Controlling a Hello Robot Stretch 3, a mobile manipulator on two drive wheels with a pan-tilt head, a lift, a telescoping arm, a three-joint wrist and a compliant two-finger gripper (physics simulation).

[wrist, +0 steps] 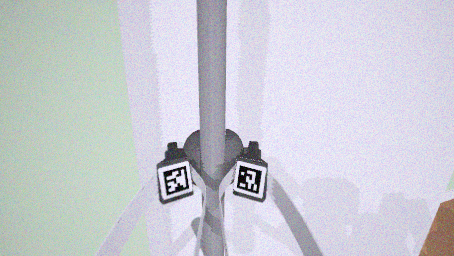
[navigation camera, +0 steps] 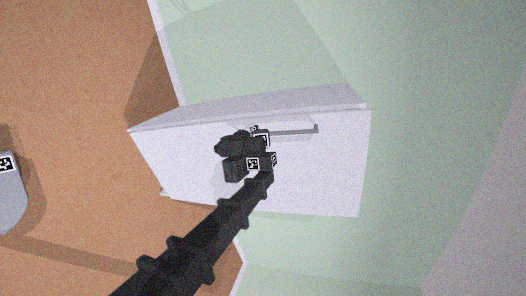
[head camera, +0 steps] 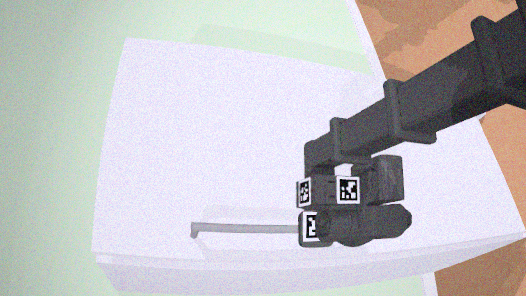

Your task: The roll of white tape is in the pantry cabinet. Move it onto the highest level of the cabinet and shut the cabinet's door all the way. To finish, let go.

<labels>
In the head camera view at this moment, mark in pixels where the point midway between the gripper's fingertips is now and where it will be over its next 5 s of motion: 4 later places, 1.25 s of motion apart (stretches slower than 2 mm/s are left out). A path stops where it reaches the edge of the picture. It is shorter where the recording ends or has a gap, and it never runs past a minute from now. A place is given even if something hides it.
My gripper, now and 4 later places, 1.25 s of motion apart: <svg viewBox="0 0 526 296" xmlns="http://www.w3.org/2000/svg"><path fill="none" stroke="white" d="M310 228L317 218L325 206L326 208L328 203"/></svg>
</labels>
